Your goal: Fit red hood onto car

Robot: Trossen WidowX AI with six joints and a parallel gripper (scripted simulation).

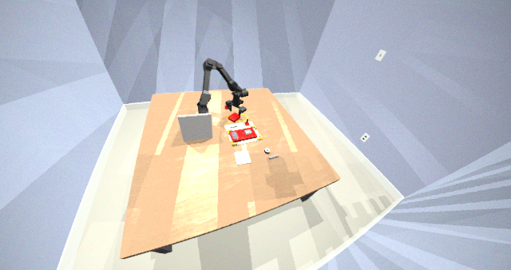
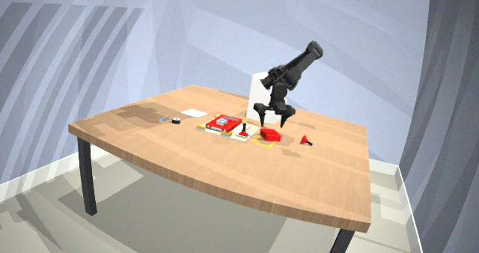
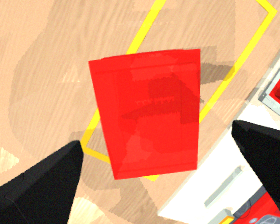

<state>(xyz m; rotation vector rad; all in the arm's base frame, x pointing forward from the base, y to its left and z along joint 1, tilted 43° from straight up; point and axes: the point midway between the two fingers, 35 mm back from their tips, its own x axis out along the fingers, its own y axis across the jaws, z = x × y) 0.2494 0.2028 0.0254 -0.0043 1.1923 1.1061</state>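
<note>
My gripper tip is now 3 cm above the red hood. The rest, counted from my gripper tip: engine block 21 cm to the right, 7 cm ahead, 3 cm below.
</note>
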